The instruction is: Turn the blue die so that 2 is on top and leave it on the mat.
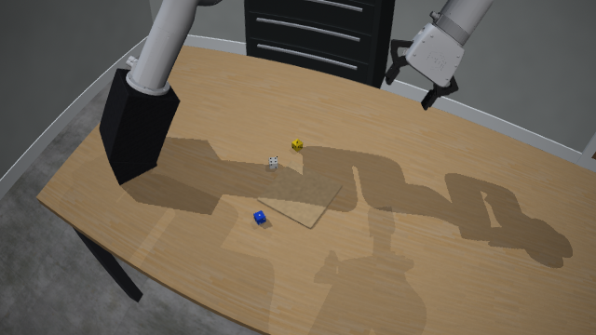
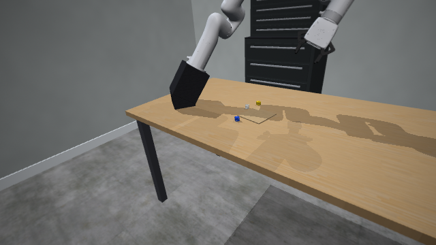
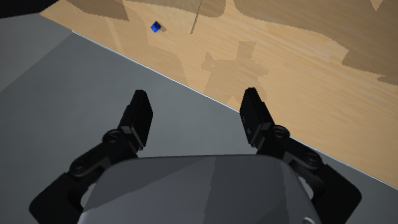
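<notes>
Right now the blue die is 22 cm behind my hand, 22 cm to the right of it and 27 cm below it. The rest, counted from my hand: white die 26 cm behind, 7 cm to the right, 27 cm below; then yellow die 24 cm behind, 1 cm to the left, 27 cm below; then mat 17 cm behind, 11 cm to the right, 28 cm below.
</notes>
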